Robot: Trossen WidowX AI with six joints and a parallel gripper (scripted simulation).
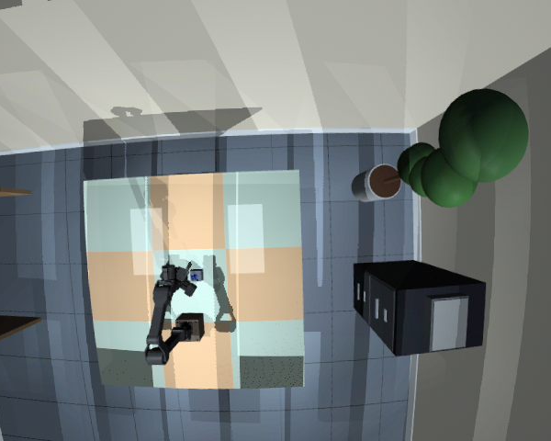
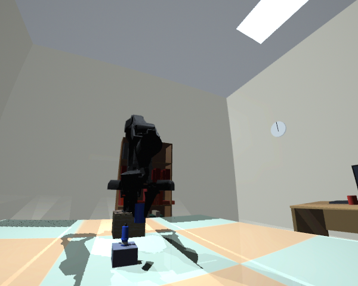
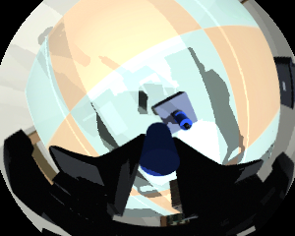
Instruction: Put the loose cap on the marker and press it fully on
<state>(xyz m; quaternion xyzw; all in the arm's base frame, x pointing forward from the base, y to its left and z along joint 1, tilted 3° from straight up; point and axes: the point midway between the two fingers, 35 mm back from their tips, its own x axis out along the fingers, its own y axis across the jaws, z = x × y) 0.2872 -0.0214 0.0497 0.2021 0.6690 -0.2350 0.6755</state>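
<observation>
Right now my gripper tip is 9 cm above the dark holder block, 4 cm to the left of it and 1 cm past it. From my gripper tip the other things lie so: blue cap 1 cm above.
</observation>
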